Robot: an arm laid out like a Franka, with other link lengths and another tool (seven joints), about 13 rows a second.
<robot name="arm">
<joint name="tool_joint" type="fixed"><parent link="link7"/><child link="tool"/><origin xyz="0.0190 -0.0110 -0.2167" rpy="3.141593 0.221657 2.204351"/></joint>
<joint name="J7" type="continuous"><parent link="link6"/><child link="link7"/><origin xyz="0.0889 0.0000 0.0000" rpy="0.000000 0.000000 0.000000"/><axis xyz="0 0 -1"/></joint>
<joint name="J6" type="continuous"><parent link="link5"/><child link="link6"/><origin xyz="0.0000 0.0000 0.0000" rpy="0.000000 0.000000 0.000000"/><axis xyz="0 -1 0"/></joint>
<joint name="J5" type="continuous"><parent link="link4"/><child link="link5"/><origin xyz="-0.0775 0.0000 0.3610" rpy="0.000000 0.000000 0.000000"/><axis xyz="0 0 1"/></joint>
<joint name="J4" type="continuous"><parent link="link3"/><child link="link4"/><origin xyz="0.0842 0.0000 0.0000" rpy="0.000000 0.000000 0.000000"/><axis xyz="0 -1 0"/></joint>
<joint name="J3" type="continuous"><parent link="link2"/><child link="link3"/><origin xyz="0.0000 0.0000 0.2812" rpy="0.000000 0.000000 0.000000"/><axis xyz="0 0 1"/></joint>
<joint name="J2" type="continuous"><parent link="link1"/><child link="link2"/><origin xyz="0.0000 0.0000 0.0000" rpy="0.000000 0.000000 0.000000"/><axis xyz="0 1 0"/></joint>
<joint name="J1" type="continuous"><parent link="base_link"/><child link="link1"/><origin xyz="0.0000 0.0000 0.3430" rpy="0.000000 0.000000 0.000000"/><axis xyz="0 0 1"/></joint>
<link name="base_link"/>
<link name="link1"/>
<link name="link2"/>
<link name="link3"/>
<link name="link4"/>
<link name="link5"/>
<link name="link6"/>
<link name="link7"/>
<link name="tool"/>
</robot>
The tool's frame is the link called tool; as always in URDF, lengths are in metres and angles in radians. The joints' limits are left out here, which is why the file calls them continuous.
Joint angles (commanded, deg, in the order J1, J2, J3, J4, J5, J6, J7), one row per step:
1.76 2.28 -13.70 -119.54 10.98 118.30 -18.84
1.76 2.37 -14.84 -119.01 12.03 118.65 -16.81
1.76 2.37 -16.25 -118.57 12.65 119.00 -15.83
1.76 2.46 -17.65 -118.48 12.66 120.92 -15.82
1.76 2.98 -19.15 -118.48 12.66 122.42 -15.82
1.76 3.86 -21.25 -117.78 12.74 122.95 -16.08
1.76 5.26 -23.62 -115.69 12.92 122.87 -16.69
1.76 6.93 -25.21 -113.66 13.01 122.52 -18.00
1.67 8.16 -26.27 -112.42 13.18 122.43 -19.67
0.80 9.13 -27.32 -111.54 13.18 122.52 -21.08
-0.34 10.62 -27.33 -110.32 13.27 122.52 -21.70
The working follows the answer.
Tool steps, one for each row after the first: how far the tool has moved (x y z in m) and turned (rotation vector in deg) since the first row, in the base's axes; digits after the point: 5 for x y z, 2 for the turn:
0.00272 -0.01013 0.00420 0.58 -0.61 -3.74
0.00413 -0.02347 0.00855 0.84 -1.32 -6.48
0.00816 -0.04012 0.01203 0.14 -3.13 -8.21
0.00902 -0.05708 0.01019 -0.51 -4.02 -9.95
0.00808 -0.07902 0.00908 -1.10 -4.39 -11.89
0.01070 -0.10472 0.01360 -1.95 -5.08 -13.64
0.01375 -0.12246 0.01460 -2.84 -5.28 -13.79
0.01516 -0.13483 0.01373 -3.48 -5.43 -13.25
0.01168 -0.15468 0.01276 -4.25 -5.53 -13.68
0.01185 -0.16766 0.00873 -4.86 -5.26 -14.13

Tool pose at each row, in the base's axes (x y z in m, rotation vector in deg; rounded; the steps above come from the unrounded poses):
0.53360 -0.09073 0.27494 77.33 155.55 3.77
0.53633 -0.10086 0.27914 82.23 152.58 4.65
0.53773 -0.11420 0.28349 85.60 150.03 5.23
0.54177 -0.13085 0.28696 86.83 147.05 5.30
0.54262 -0.14781 0.28513 88.44 144.79 4.84
0.54169 -0.16975 0.28401 90.53 142.79 4.12
0.54430 -0.19545 0.28853 92.11 140.58 3.29
0.54735 -0.21318 0.28954 91.93 140.03 2.23
0.54876 -0.22556 0.28867 91.01 140.15 1.53
0.54528 -0.24541 0.28770 91.25 139.48 0.55
0.54545 -0.25838 0.28366 91.73 139.12 -0.45

